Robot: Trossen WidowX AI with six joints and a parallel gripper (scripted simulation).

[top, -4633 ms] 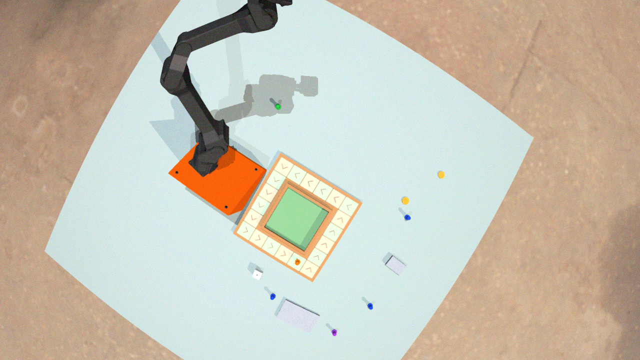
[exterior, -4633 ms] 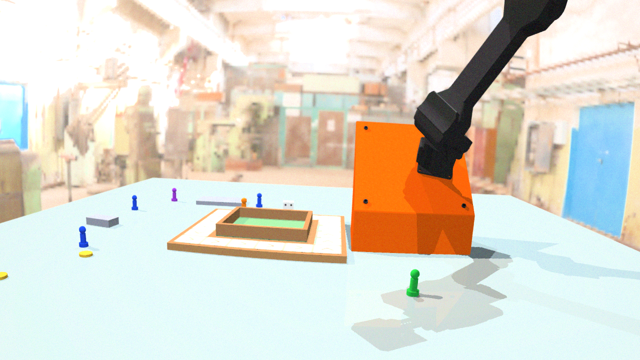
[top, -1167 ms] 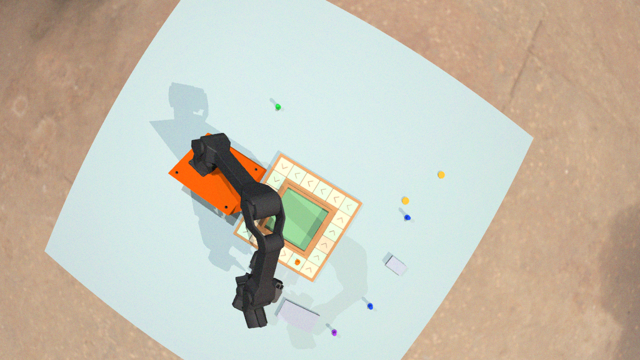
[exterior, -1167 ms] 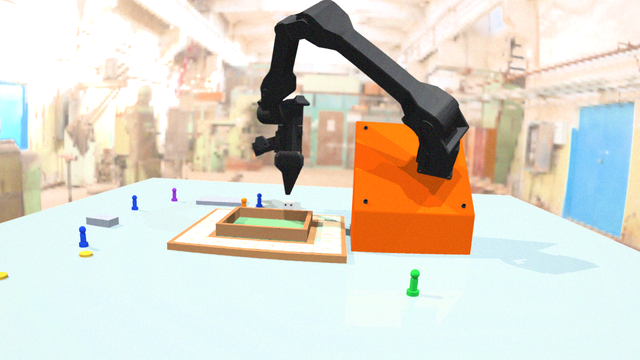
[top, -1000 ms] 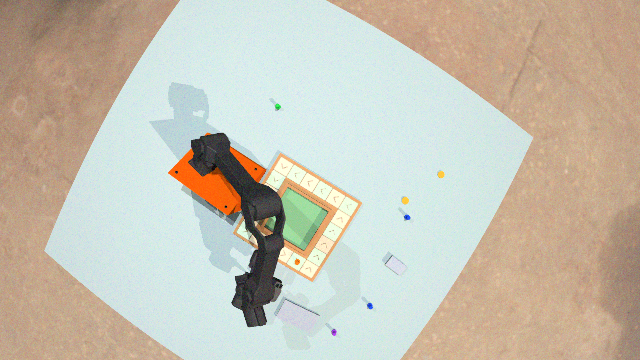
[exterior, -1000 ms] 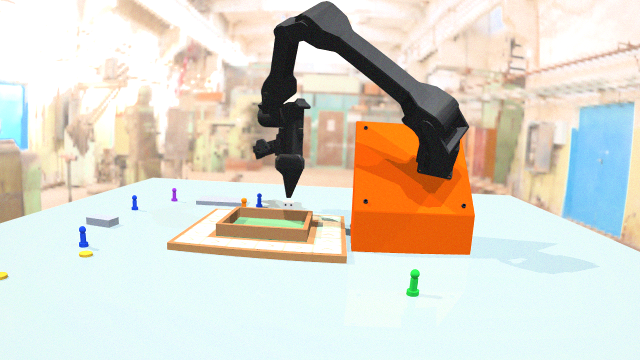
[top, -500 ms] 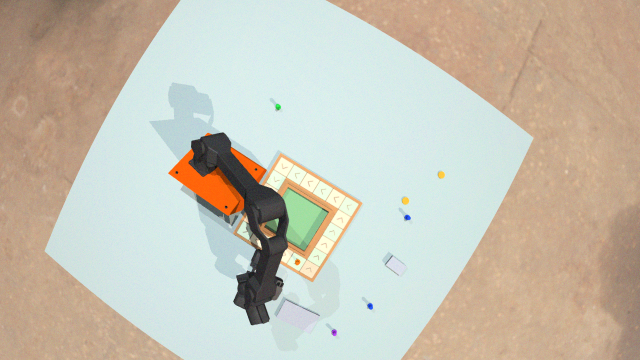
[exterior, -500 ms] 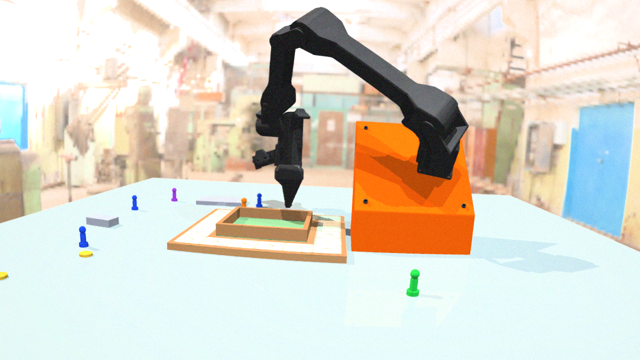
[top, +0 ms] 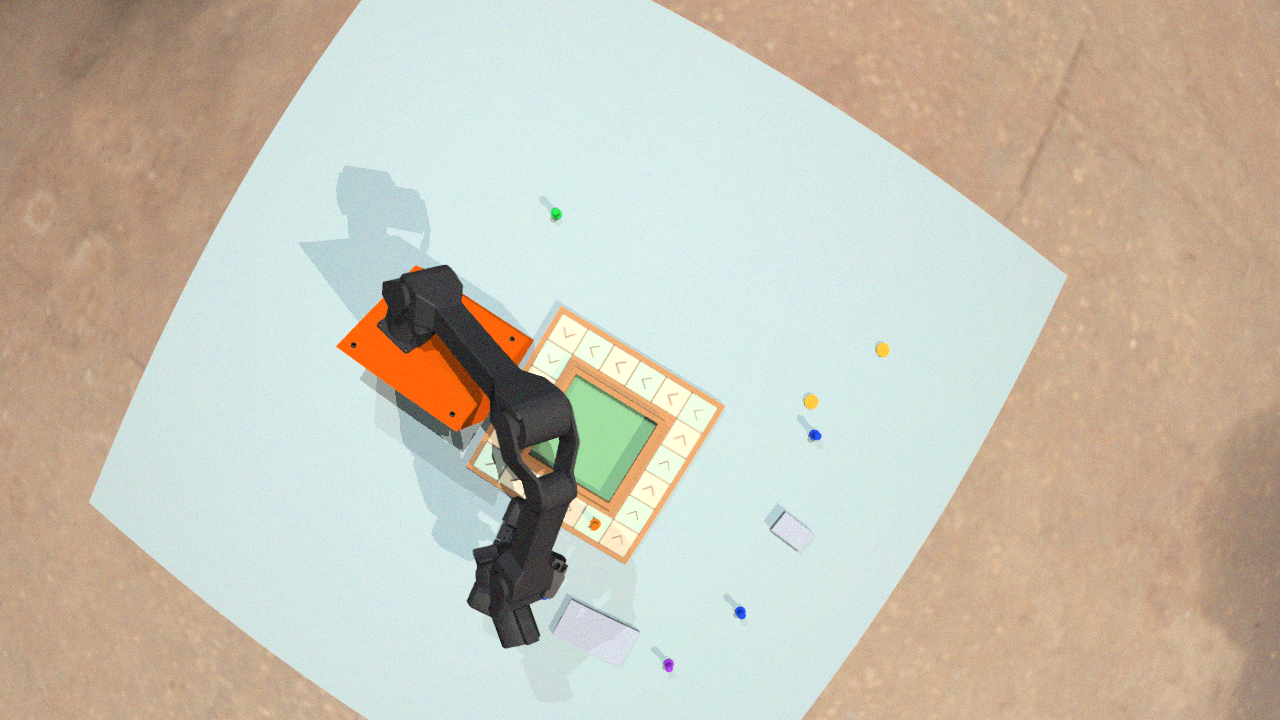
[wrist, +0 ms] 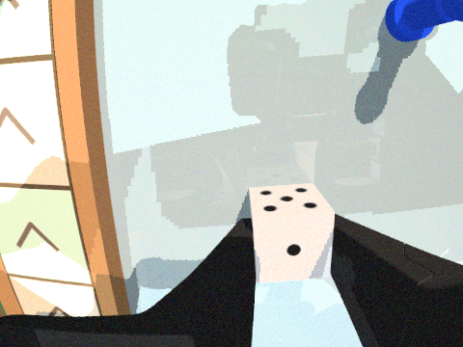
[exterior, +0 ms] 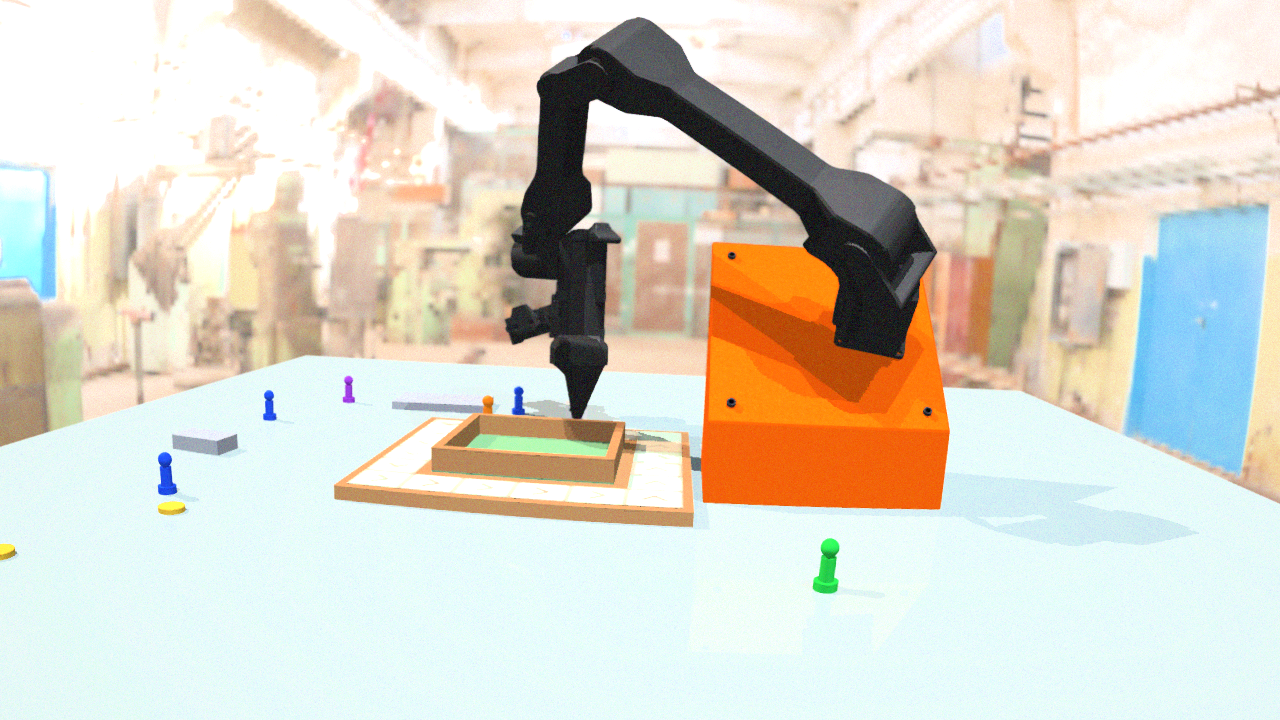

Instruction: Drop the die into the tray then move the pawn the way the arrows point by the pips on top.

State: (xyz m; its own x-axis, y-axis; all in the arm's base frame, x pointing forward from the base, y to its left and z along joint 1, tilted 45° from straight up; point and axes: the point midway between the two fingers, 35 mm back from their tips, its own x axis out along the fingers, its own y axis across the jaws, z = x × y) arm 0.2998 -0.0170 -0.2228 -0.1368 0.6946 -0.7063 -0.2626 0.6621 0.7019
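My gripper tip is now 70 mm short of the orange pawn, 110 mm to the right of it and 20 mm below it. The rest, counted from my gripper tip: grey block (180 mm ahead, 30 mm to the right); green tray (20 mm behind, 210 mm to the left); white die (right at my gripper tip).
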